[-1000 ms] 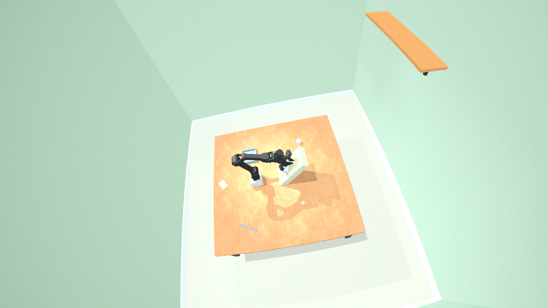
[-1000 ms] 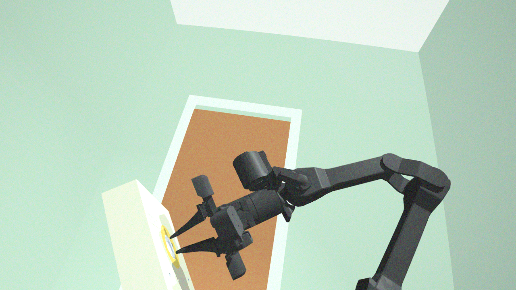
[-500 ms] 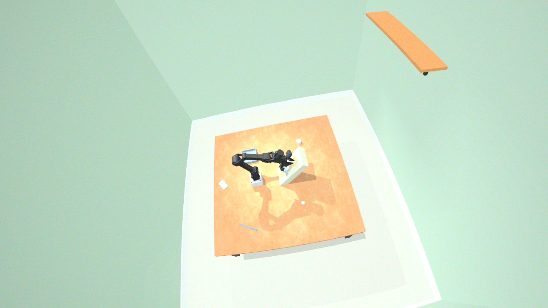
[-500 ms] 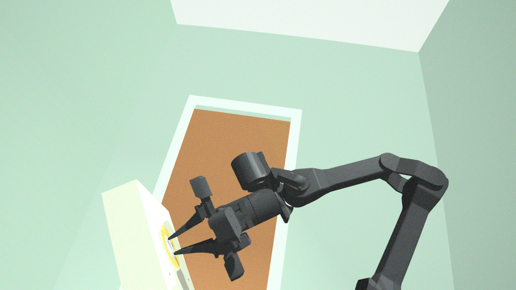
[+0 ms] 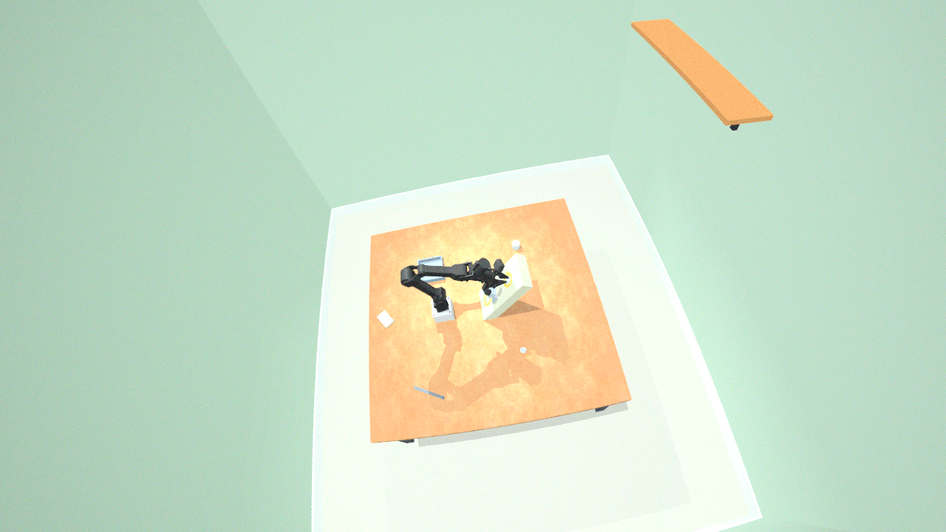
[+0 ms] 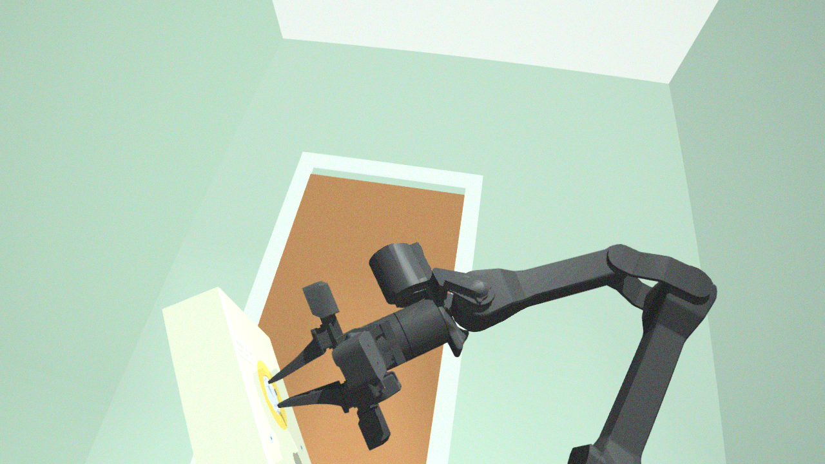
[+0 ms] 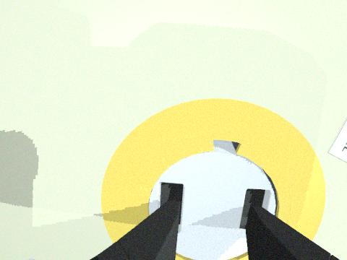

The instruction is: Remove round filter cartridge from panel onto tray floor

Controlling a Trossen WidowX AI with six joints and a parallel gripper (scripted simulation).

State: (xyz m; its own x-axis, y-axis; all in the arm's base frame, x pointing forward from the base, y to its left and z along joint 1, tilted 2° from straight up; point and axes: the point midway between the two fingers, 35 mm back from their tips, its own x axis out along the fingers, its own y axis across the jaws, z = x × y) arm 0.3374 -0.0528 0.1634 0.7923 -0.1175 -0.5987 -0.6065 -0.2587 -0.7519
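Now: gripper tip 1 cm short of the round filter cartridge and 1 cm above it. The rest, counted from my gripper tip: cream service panel 8 cm below, 3 cm behind; white square pad 70 cm behind, 23 cm below, 13 cm to the left.
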